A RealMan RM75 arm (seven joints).
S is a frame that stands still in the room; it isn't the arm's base.
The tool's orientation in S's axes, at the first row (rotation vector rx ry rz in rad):
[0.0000, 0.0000, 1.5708]
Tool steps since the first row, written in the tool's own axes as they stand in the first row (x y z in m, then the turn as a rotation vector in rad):
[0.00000, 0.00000, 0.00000, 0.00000, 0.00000, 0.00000]
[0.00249, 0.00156, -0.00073, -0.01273, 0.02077, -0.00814]
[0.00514, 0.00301, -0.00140, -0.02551, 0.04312, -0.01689]
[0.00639, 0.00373, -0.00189, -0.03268, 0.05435, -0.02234]
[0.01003, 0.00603, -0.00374, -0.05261, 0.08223, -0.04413]
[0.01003, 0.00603, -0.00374, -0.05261, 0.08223, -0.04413]
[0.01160, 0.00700, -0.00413, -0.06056, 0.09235, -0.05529]
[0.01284, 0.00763, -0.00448, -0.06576, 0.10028, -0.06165]
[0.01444, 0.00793, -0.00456, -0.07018, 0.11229, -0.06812]
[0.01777, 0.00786, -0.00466, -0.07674, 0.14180, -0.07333]
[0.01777, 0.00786, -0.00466, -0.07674, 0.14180, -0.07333]
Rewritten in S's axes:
[0.00000, 0.00000, 0.00000, 0.00000, 0.00000, 0.00000]
[-0.00156, 0.00249, -0.00073, -0.02077, -0.01273, -0.00814]
[-0.00301, 0.00514, -0.00140, -0.04312, -0.02551, -0.01689]
[-0.00373, 0.00639, -0.00189, -0.05435, -0.03268, -0.02234]
[-0.00603, 0.01003, -0.00374, -0.08223, -0.05261, -0.04413]
[-0.00603, 0.01003, -0.00374, -0.08223, -0.05261, -0.04413]
[-0.00700, 0.01160, -0.00413, -0.09235, -0.06056, -0.05529]
[-0.00763, 0.01284, -0.00448, -0.10028, -0.06576, -0.06165]
[-0.00793, 0.01444, -0.00456, -0.11229, -0.07018, -0.06812]
[-0.00786, 0.01777, -0.00466, -0.14180, -0.07674, -0.07333]
[-0.00786, 0.01777, -0.00466, -0.14180, -0.07674, -0.07333]

